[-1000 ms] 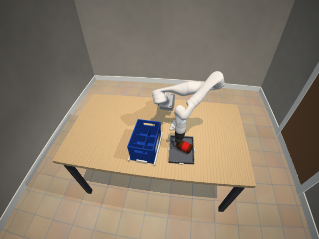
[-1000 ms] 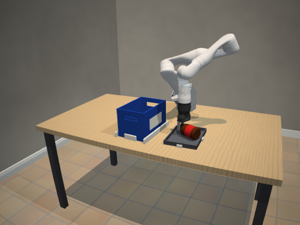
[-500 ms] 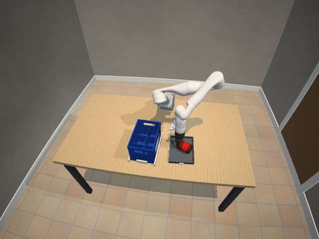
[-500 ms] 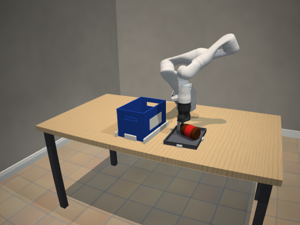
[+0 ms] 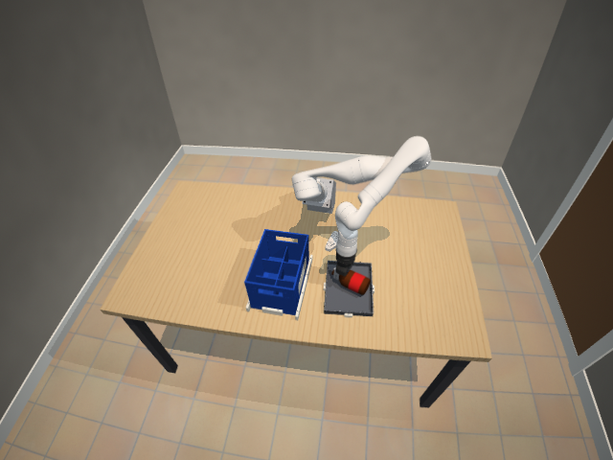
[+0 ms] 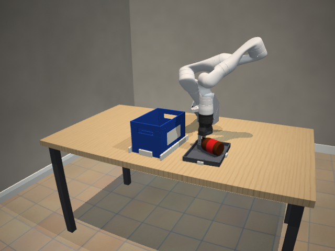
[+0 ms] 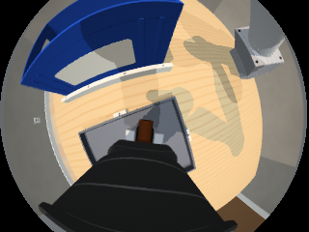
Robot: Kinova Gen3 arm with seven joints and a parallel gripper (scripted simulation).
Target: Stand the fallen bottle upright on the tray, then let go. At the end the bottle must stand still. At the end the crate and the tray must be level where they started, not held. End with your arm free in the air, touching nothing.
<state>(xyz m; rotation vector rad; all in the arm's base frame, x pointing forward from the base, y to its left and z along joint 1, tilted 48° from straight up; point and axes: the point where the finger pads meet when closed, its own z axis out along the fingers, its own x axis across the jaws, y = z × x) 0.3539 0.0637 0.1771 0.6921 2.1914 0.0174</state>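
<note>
Now: the brown bottle 40 mm ahead of my hand, 40 mm to the left of it and 10 mm below it. Round my hand: blue crate 30 mm behind, 230 mm to the right, 30 mm above; then dark grey tray 50 mm ahead, 30 mm to the left, 40 mm below.
</note>
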